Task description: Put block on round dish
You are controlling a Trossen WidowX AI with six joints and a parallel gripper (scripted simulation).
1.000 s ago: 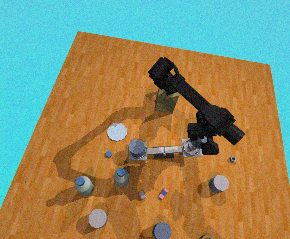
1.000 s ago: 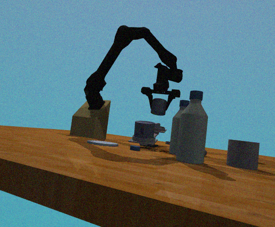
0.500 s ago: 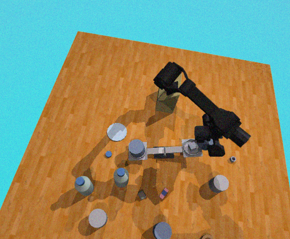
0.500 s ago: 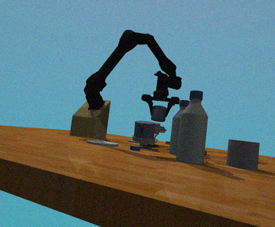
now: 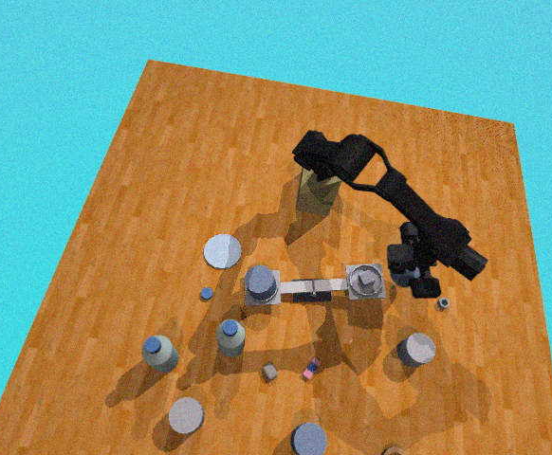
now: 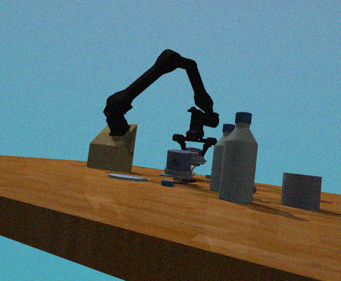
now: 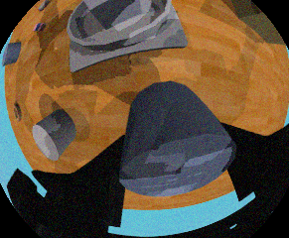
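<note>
My gripper tip is now 40 mm short of the grey-blue block, 110 mm to the left of it and 10 mm below it. The rest, counted from my gripper tip: nut (50 mm ahead, 120 mm to the left, 70 mm below); pink eraser (250 mm ahead, 220 mm to the right, 70 mm below); cup (80 mm ahead, 380 mm to the right, 20 mm below).
</note>
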